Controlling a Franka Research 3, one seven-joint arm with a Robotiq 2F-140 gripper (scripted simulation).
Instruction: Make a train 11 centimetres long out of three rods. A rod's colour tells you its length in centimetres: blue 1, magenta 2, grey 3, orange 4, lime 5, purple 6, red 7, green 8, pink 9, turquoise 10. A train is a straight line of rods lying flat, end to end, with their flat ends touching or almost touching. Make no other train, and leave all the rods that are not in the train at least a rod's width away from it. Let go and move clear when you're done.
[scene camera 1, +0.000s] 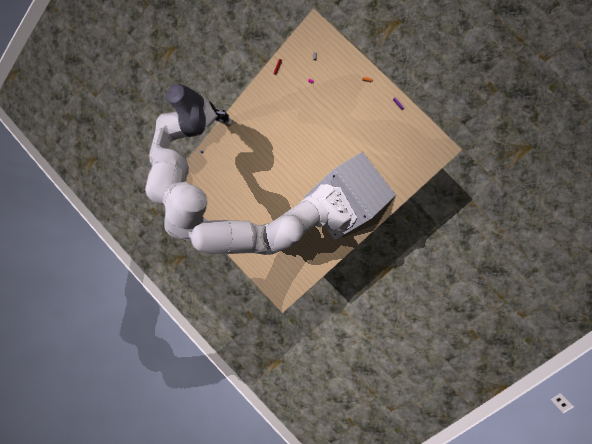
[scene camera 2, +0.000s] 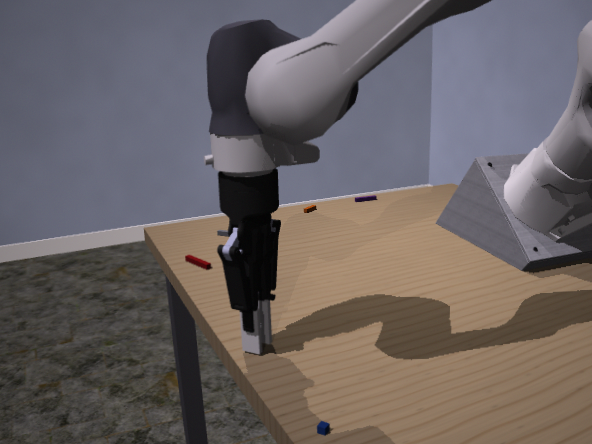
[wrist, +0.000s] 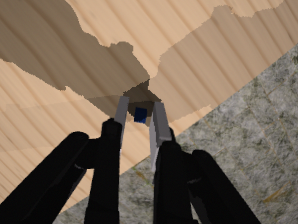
Note:
I see my gripper (scene camera 2: 257, 346).
My gripper is seen too in the wrist view (wrist: 139, 113).

